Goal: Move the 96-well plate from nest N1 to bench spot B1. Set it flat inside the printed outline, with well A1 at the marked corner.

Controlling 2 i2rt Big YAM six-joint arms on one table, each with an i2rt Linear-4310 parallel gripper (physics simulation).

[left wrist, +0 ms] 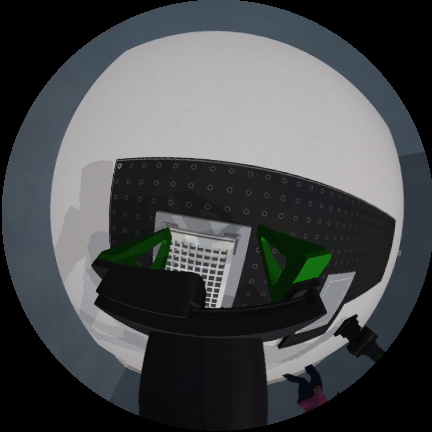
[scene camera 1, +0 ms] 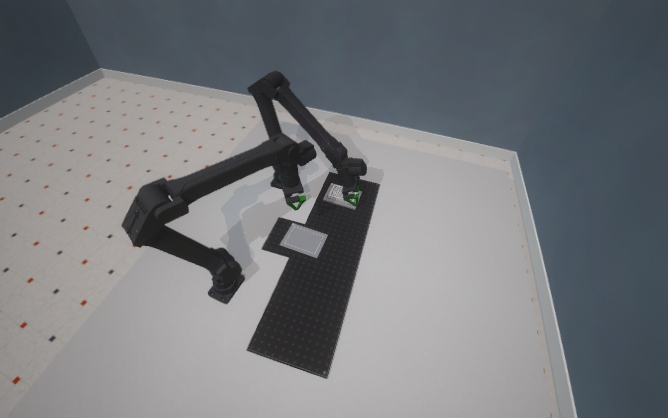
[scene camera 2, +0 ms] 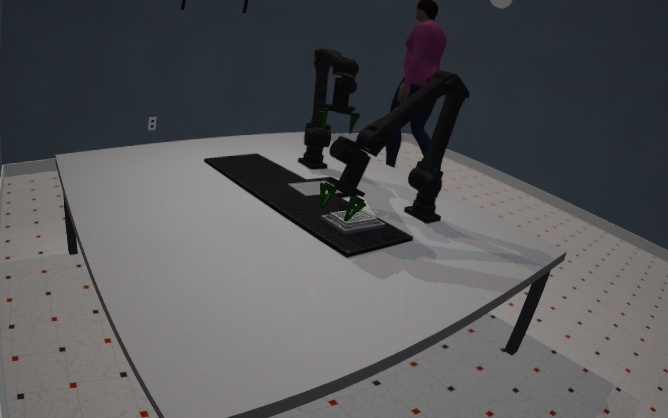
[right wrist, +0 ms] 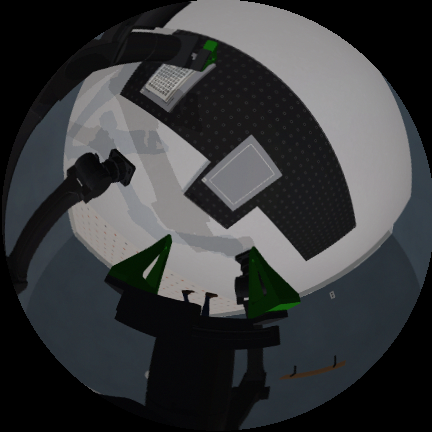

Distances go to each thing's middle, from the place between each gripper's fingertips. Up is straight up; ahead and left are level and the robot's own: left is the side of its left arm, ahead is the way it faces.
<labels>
Now: the white well plate [left wrist: 209, 255] 7 cm behind my left hand, 2 cm to the left of it and 1 cm below it.
Now: the white well plate 280 mm to the left of my right hand, 200 mm below it and 150 mm ahead of it.
</labels>
